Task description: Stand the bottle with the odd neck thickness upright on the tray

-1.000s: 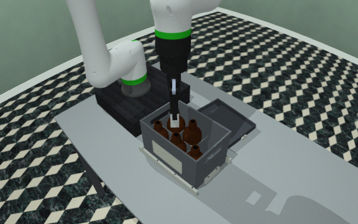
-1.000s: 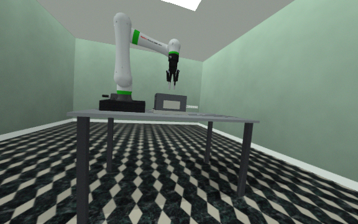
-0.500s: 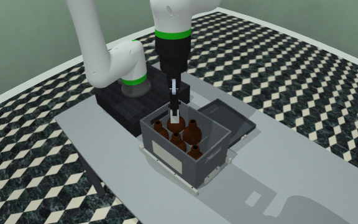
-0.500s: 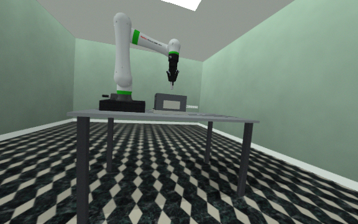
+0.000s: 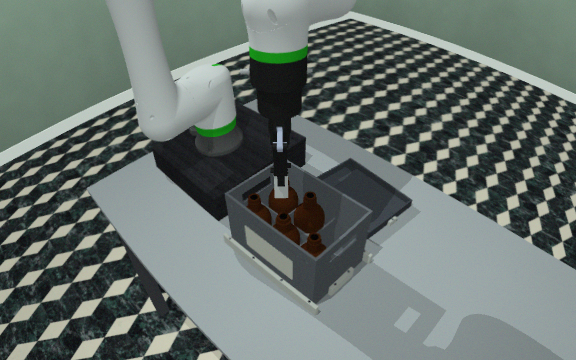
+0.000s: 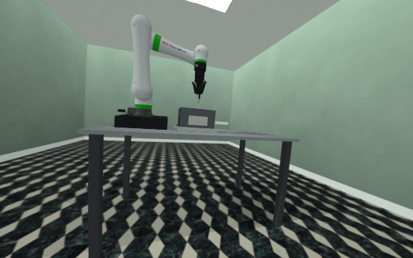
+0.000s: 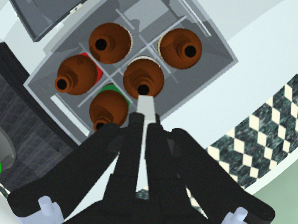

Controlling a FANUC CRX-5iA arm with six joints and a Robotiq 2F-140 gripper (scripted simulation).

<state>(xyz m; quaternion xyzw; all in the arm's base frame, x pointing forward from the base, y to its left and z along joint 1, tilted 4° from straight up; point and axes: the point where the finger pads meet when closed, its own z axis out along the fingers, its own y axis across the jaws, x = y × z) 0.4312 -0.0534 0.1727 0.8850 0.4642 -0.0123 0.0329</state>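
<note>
My gripper is now 17 cm above the brown bottle. Also, from my hand: glass bottle (10 cm behind, 7 cm to the left, 17 cm below); crate (1 cm behind, 4 cm to the left, 17 cm below); dark grey tray (6 cm behind, 31 cm to the left, 25 cm below).
</note>
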